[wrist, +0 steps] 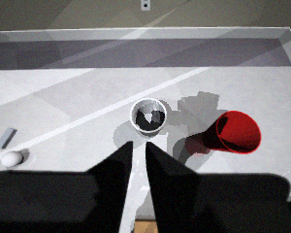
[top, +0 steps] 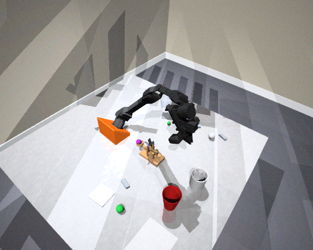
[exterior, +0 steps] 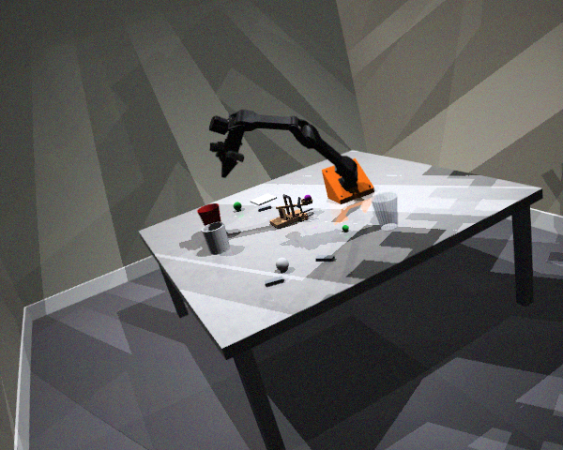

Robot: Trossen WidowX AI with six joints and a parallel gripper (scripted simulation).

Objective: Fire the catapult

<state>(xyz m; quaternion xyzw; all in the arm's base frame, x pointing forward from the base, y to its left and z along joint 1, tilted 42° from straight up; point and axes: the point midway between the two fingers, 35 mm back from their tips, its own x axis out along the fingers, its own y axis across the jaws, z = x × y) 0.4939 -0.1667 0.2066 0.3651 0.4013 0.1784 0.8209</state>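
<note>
Right now the purple ball is 33 cm behind my gripper tip, 2 cm to the right of it and 21 cm below it. Also, from my gripper tip: red cup: 5 cm ahead, 21 cm to the right, 24 cm below; white mug: 9 cm ahead, 1 cm to the right, 24 cm below; catapult: 26 cm behind, 22 cm below.
</note>
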